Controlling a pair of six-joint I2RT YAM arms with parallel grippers.
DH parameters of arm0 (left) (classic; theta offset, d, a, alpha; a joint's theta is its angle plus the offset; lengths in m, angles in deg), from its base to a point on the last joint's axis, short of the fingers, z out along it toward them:
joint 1: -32.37 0.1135 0.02 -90
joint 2: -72.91 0 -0.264 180
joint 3: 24.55 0 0.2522 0
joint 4: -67.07 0 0.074 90
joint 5: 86.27 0 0 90
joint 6: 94.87 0.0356 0 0
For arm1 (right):
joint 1: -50.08 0.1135 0.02 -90
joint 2: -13.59 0 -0.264 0
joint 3: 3.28 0 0.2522 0
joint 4: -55.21 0 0.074 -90
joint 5: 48.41 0 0 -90
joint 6: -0.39 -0.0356 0 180
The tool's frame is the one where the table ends.
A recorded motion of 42 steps. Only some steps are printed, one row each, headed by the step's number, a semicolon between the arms.
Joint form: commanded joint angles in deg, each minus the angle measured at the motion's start. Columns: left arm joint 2, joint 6, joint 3, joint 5, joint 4, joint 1; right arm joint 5, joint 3, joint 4, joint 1, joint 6, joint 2.
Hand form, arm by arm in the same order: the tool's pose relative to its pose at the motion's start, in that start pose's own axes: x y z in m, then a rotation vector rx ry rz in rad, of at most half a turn. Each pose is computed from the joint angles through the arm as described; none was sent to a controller.
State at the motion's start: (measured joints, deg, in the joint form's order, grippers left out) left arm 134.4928 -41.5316 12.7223 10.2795 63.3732 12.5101; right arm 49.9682 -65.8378 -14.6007 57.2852 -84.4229 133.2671
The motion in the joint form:
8: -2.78 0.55 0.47 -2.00 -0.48 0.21; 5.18 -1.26 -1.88 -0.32 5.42 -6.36
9: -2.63 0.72 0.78 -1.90 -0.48 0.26; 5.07 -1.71 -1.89 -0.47 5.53 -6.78
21: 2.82 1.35 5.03 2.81 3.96 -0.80; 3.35 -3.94 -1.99 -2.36 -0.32 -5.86
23: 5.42 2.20 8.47 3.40 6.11 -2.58; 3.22 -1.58 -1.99 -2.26 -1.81 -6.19
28: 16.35 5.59 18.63 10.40 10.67 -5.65; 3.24 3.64 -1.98 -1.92 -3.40 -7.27
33: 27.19 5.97 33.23 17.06 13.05 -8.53; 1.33 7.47 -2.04 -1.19 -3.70 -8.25
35: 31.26 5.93 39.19 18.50 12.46 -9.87; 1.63 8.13 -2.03 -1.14 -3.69 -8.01
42: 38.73 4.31 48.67 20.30 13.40 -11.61; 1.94 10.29 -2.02 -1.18 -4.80 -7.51
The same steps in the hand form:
8: -0.0076 -0.0043 -0.0083 -0.0021 -0.0615 0.0126; -0.0495 -0.0089 0.0065 0.1171 -0.1485 -0.0644
9: -0.0090 -0.0051 -0.0081 0.0003 -0.0632 0.0155; -0.0540 -0.0101 0.0081 0.1198 -0.1634 -0.0644
21: -0.0230 -0.0227 0.0062 0.1121 -0.0494 0.0443; -0.0561 -0.0212 0.0174 0.1150 -0.1956 0.0285
23: -0.0333 -0.0400 0.0129 0.1724 -0.0682 0.0790; -0.0489 -0.0207 0.0091 0.1061 -0.1624 0.0493
28: -0.0530 -0.0780 0.0467 0.3462 -0.0260 0.1783; -0.0361 -0.0195 -0.0104 0.0946 -0.0924 0.0674
33: -0.0820 -0.1289 0.0807 0.5368 -0.0167 0.2349; -0.0289 -0.0148 -0.0256 0.0462 -0.0468 0.0673
35: -0.0897 -0.1486 0.0941 0.5870 -0.0059 0.2494; -0.0252 -0.0147 -0.0283 0.0497 -0.0308 0.0651
42: -0.0993 -0.1766 0.1207 0.6633 -0.0015 0.2460; -0.0149 -0.0155 -0.0374 0.0533 0.0150 0.0773

